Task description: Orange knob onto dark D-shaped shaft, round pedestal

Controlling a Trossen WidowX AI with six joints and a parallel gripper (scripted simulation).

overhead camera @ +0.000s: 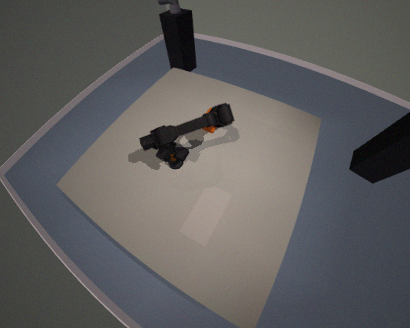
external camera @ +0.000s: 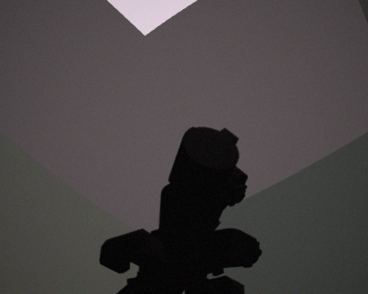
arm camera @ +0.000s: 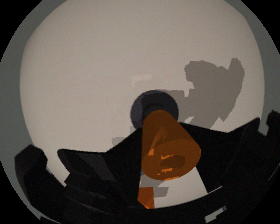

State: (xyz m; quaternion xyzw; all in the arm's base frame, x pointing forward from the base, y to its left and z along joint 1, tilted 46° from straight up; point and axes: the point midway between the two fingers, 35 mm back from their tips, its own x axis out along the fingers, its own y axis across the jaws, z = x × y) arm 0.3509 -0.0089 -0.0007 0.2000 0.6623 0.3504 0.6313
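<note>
My gripper tip is now 20 mm below the orange knob. From my gripper tip the other things lie so: dark round part (40 mm below).
</note>
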